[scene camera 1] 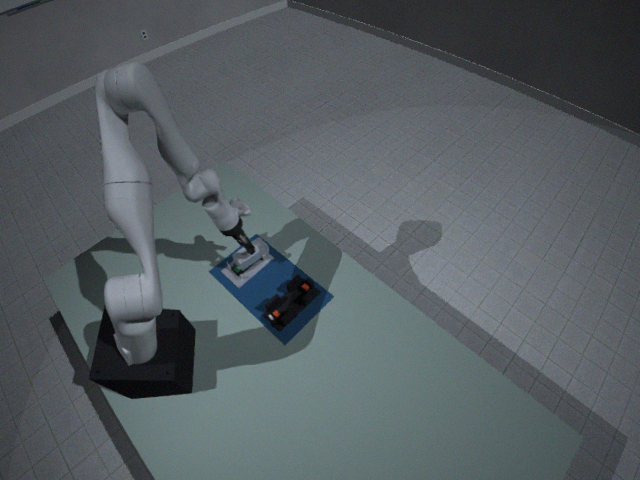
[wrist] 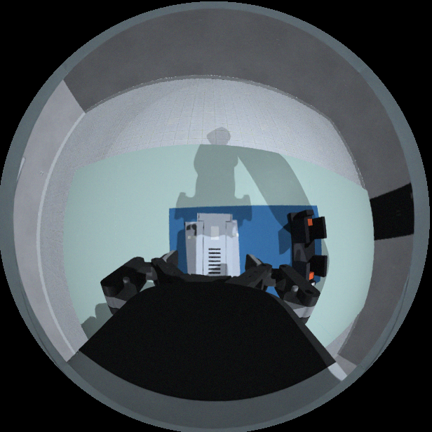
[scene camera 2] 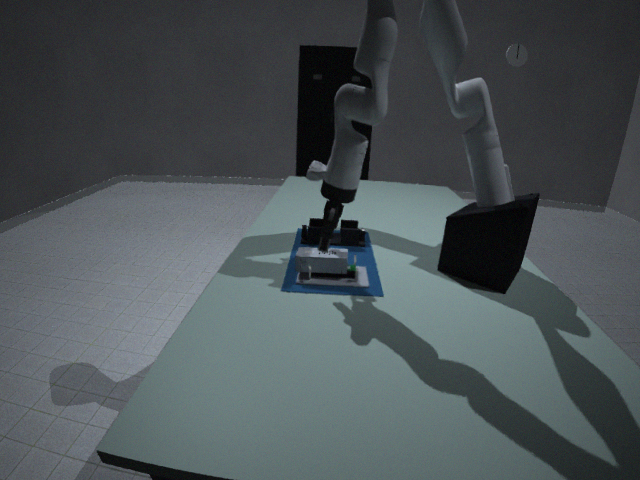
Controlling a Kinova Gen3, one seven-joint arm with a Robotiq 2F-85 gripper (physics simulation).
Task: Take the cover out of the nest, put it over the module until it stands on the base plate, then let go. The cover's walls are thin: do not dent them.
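The pale grey cover stands over the module on the light grey base plate, at one end of the blue mat. A small green part shows at one end of the cover. My gripper is open; its fingers stand apart on either side of the cover's top, and nothing is held. The black nest, with orange marks, stands empty at the mat's other end.
The mat lies on a pale green table. The arm's black pedestal stands on the table near the mat. Tiled floor surrounds the table.
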